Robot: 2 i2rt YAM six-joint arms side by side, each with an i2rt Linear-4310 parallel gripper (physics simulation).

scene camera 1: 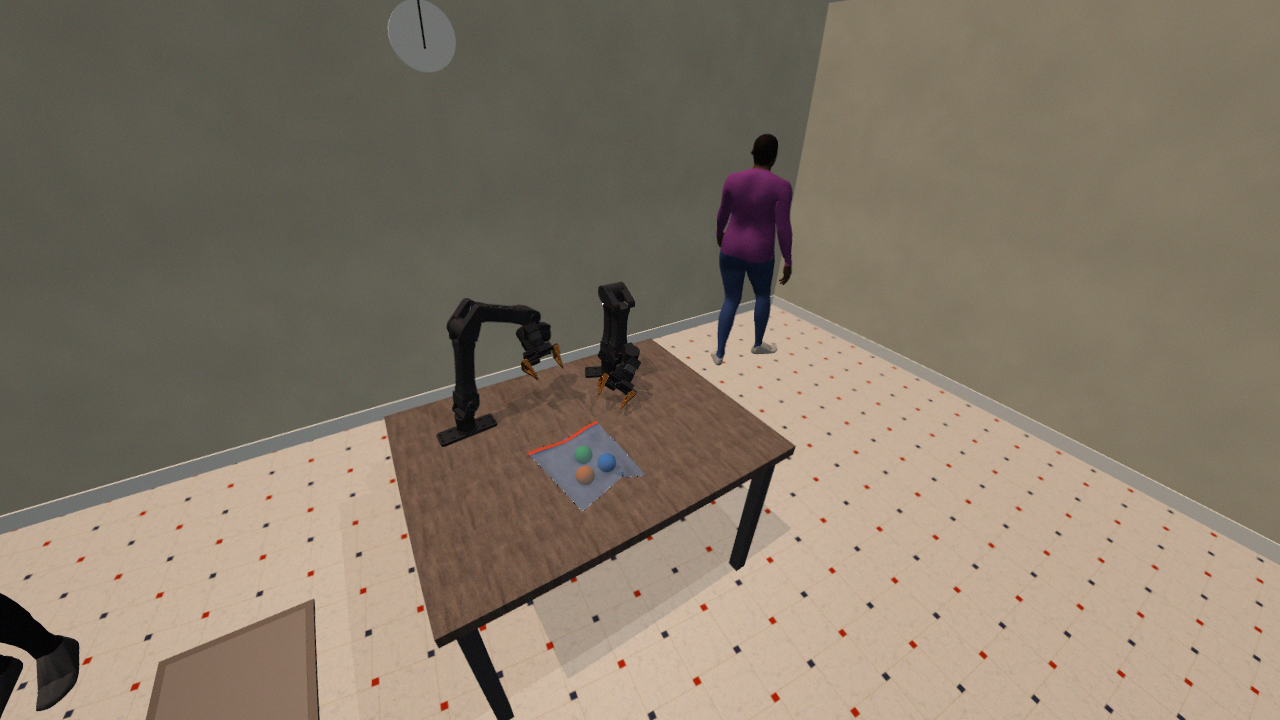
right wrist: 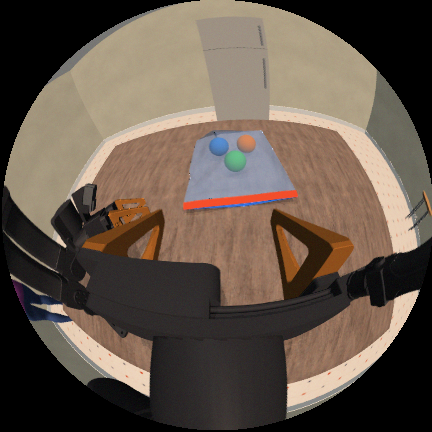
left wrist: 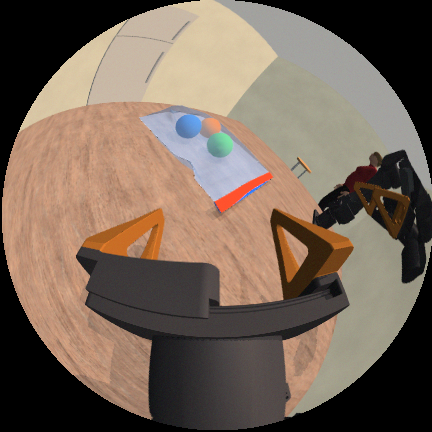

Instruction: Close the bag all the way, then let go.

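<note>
A translucent blue-grey bag (scene camera 1: 565, 465) (left wrist: 200, 162) (right wrist: 220, 180) lies flat on the table with a green, a blue and an orange ball in it. A red strip (scene camera 1: 563, 442) (left wrist: 243, 193) (right wrist: 240, 200) runs along its mouth on the robot's side, and a thin blue strip (left wrist: 253, 191) (right wrist: 245, 204) shows beneath it, a little apart. My left gripper (scene camera 1: 615, 394) (left wrist: 216, 214) is open and empty above the table, near the strip's right end in scene camera 1. My right gripper (scene camera 1: 543, 363) (right wrist: 217, 214) is open and empty, higher and behind the strip. Neither touches the bag.
The wooden table (scene camera 1: 501, 519) (left wrist: 75, 200) (right wrist: 325, 240) carries both arms at its back edge. The two grippers hang fairly close together. A person in purple (scene camera 1: 754, 214) stands behind the table at the right. A fridge (right wrist: 237, 75) stands beyond the far edge.
</note>
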